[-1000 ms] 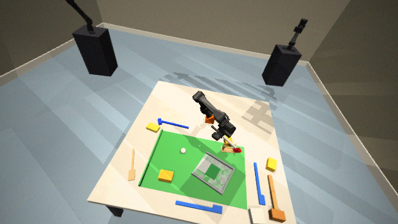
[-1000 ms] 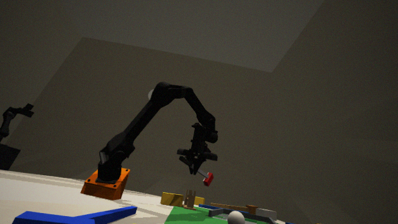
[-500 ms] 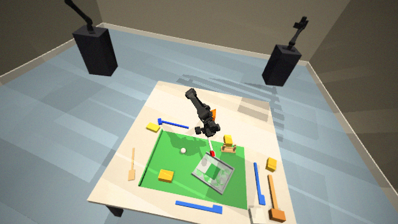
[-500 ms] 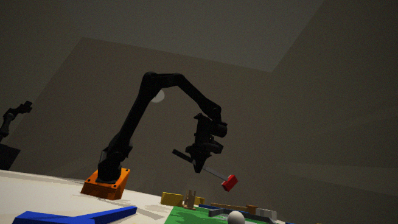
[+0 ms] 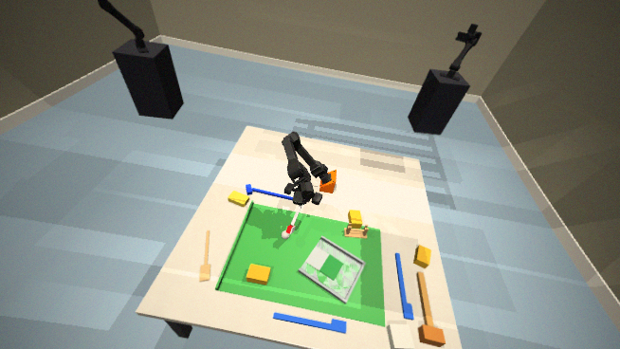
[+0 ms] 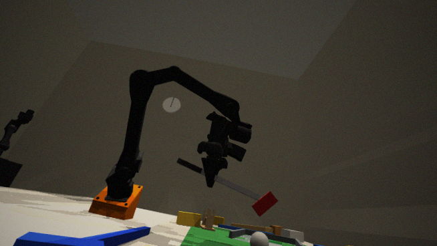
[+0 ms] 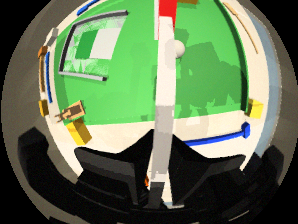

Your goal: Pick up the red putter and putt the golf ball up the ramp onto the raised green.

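Right now my gripper tip is 40 mm short of the red putter, 10 mm to the left of it and 20 mm below it. The rest, counted from my gripper tip: small wooden stand 70 mm ahead, 300 mm to the left, 90 mm below; then white golf ball 120 mm ahead, 70 mm to the right, 100 mm below; then green mat 210 mm ahead, 50 mm to the left, 130 mm below.
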